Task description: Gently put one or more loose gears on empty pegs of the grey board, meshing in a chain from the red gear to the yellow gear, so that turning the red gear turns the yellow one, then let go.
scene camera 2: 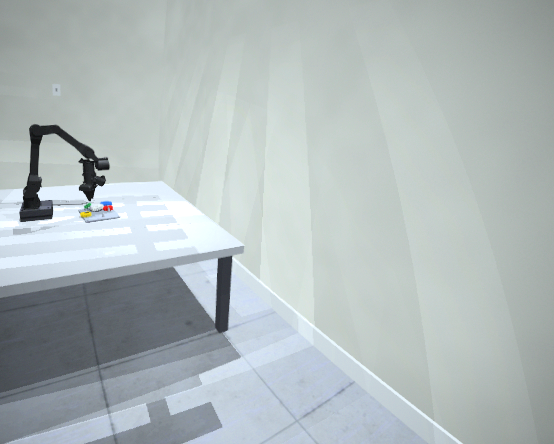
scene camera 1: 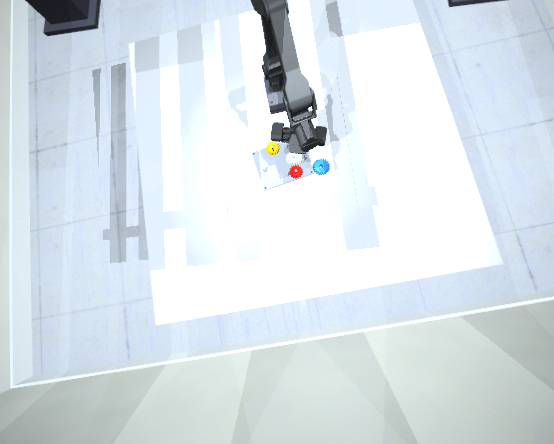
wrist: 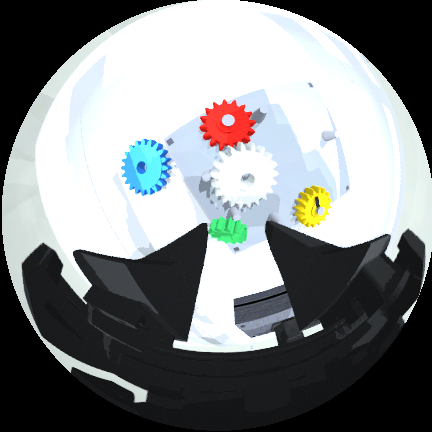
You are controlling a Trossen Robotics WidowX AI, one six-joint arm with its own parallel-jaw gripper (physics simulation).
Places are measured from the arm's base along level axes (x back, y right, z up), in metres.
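Pixels of known places: gripper, fingertip midpoint: (scene camera 2: 91,200) (wrist: 236,227); arm's base at its link origin: (scene camera 2: 32,207) (scene camera 1: 276,83) (wrist: 284,322).
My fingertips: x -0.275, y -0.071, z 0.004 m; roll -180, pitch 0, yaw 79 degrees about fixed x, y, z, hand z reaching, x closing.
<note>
Ahead of a thing's pixels: the offset from my fingertips to its top centre. "pt": to the spot under its first point. Level surfaces: height alone.
My gripper (wrist: 236,227) (scene camera 2: 90,200) is open and points down above the board's near side in the wrist view. The green gear @[dz -0.017, dx +0.022, dy -0.010 m] (wrist: 228,230) (scene camera 2: 87,206) is close to the left fingertip there, seen nearly edge-on; what it rests on is unclear. The white gear @[dz -0.022, dx -0.031, dy +0.018 m] (wrist: 240,165) (scene camera 1: 294,158) (scene camera 2: 96,207) is beside the red gear (wrist: 227,124) (scene camera 1: 296,171) (scene camera 2: 108,208), their teeth meeting or overlapping in view. Its seating is unclear. The yellow gear @[dz -0.035, dx +0.021, dy +0.103 m] (wrist: 313,206) (scene camera 1: 272,148) (scene camera 2: 85,214) is apart on the grey board @[pt dz -0.052, dx -0.073, dy +0.071 m] (wrist: 280,130) (scene camera 1: 272,177) (scene camera 2: 102,218). The blue gear @[dz -0.043, dx -0.070, dy -0.086 m] (wrist: 146,167) (scene camera 1: 321,166) (scene camera 2: 106,203) lies off the board's edge.
Bare pegs show in the wrist view: one peg @[dz -0.032, dx -0.066, dy +0.138 m] (wrist: 328,135) near the far right edge, another peg @[dz -0.032, dx -0.091, dy +0.049 m] (wrist: 259,115) beside the red gear. More peg tops show near the white gear. The arm's base (scene camera 2: 36,211) stands behind the board on the white table @[dz -0.060 m] (scene camera 2: 190,240).
</note>
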